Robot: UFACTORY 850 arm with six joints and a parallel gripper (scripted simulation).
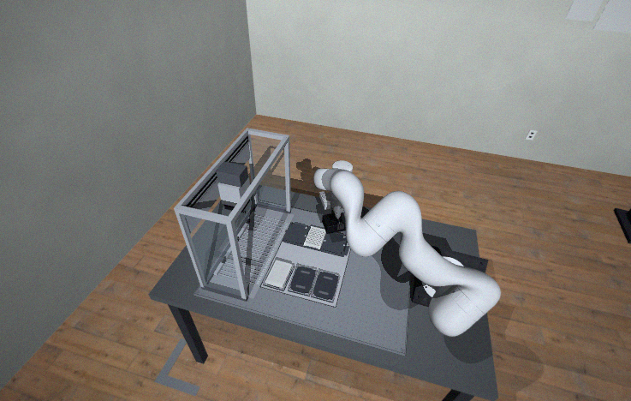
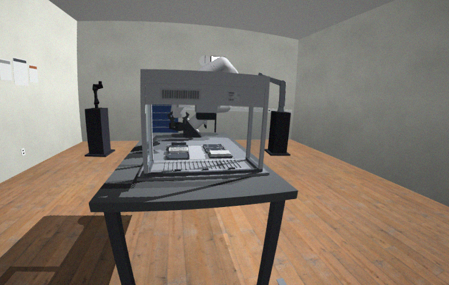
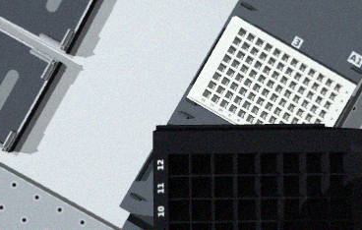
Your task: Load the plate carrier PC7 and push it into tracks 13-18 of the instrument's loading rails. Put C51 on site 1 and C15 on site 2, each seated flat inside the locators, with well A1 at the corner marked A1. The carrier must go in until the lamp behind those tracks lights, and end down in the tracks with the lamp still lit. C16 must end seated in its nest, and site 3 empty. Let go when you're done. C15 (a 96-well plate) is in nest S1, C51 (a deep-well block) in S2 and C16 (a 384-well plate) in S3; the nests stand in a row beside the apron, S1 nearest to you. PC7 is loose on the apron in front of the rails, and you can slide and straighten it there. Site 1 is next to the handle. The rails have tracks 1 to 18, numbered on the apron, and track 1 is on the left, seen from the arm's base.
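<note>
My hand is 10 mm above the black deep-well block C51. The rest, counted from my hand: nest S1: 250 mm to the left, 160 mm below, 40 mm behind; then plate carrier PC7: 150 mm below, 100 mm ahead, 10 mm to the left; then white 96-well plate C15: 150 mm below, 100 mm ahead, 10 mm to the left.
</note>
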